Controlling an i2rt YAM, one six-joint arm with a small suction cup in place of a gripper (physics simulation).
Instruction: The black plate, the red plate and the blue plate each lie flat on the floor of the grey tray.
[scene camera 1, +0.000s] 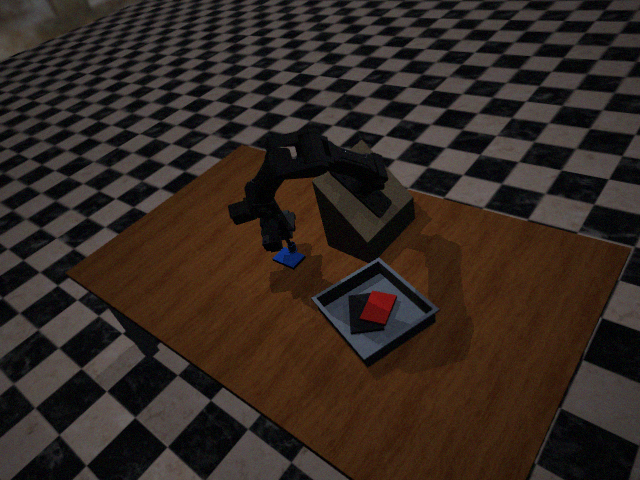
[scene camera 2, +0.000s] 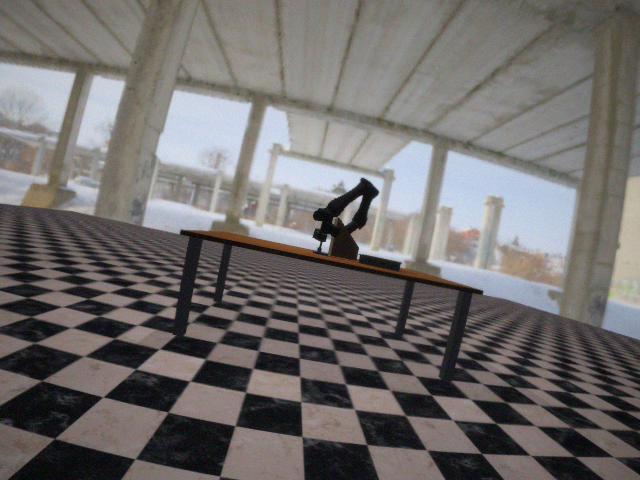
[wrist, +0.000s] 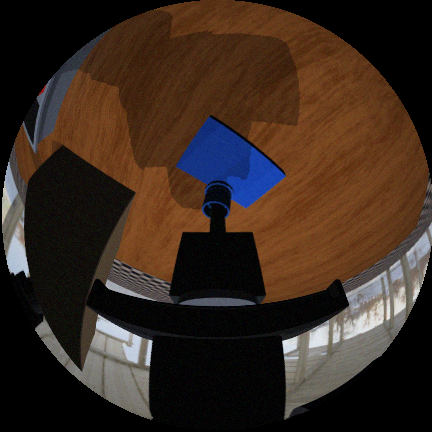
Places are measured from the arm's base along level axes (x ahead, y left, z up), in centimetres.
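Pixels of known places: hand, tool point: (scene camera 1: 294, 250) (wrist: 217, 190); arm's base, link origin: (scene camera 1: 360, 188) (scene camera 2: 345, 231) (wrist: 56, 288).
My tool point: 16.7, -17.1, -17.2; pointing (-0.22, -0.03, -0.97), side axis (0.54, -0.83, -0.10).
Observation:
For each thing: its middle in the pictures, then the offset to it from my tool point, as dx, dy, dz. Level surfaces: height alone.
- blue plate, body centre: (wrist: 231, 166) (scene camera 1: 288, 258) +3.5, +0.7, +0.3
- grey tray, body centre: (scene camera 1: 373, 309) (scene camera 2: 380, 262) +10.7, +35.9, +2.3
- black plate, body centre: (scene camera 1: 365, 312) +11.3, +33.6, +0.6
- red plate, body centre: (scene camera 1: 378, 307) +9.1, +36.3, +1.5
- wooden table, surface height: dz -0.2
My suction cup (scene camera 1: 292, 248) (scene camera 2: 319, 251) (wrist: 218, 192) is down on the top face of the blue plate (scene camera 1: 284, 259) (wrist: 215, 145), near one edge, and appears to touch it. The blue plate lies flat at table height, outside the grey tray (scene camera 1: 401, 342) (scene camera 2: 379, 262) (wrist: 56, 100). The black plate (scene camera 1: 358, 323) (wrist: 31, 120) lies on the tray floor. The red plate (scene camera 1: 378, 307) (wrist: 41, 90) is in the tray too and overlaps the top of the black plate, covering part of it. How far the red plate tilts is hard to tell.
The wedge-shaped base block (scene camera 1: 343, 222) (scene camera 2: 343, 245) (wrist: 75, 220) of the arm stands on the wooden table (scene camera 1: 232, 320) (scene camera 2: 248, 244), behind the tray. The tray has raised walls on all sides. The arm casts a shadow near the blue plate.

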